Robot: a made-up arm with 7 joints.
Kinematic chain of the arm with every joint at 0, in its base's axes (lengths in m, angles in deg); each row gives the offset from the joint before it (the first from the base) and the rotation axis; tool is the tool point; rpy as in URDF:
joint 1: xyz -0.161 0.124 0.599 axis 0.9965 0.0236 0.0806
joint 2: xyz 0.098 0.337 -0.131 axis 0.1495 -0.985 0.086
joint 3: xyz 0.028 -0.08 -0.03 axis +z
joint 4: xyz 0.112 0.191 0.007 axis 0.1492 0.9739 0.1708
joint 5: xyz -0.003 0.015 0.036 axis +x
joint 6: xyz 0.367 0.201 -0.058 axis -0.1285 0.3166 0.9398
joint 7: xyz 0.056 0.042 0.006 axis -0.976 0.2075 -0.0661
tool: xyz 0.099 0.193 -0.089 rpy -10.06 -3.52 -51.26
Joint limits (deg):
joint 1: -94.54..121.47
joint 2: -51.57..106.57
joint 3: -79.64..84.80
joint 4: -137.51..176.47
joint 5: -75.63..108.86
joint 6: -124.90..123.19
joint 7: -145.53..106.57
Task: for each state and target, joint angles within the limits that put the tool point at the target. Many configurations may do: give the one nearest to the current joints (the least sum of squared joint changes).
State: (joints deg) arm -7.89 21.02 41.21 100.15 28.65 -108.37 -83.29
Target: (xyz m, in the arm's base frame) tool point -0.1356 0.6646 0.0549
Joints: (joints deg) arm 3.58 9.53 52.82 129.64 50.25 -124.90 -74.97
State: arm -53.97 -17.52 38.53 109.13 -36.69 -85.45 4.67
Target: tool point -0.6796 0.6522 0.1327
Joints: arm -19.57 -39.66 30.05 117.97 -30.52 -67.88 -5.38
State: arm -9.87 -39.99 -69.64 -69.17 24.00 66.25 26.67
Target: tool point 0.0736 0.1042 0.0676
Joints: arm 16.32 -51.57 -79.64 -35.65 -18.54 91.71 29.77
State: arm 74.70 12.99 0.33 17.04 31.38 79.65 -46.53
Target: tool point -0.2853 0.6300 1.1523
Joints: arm 46.55 27.02 37.37 3.97 34.14 104.93 -35.18
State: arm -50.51 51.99 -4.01 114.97 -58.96 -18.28 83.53
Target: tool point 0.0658 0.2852 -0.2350
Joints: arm -40.11 50.81 -10.38 112.69 -45.62 -18.06 67.92
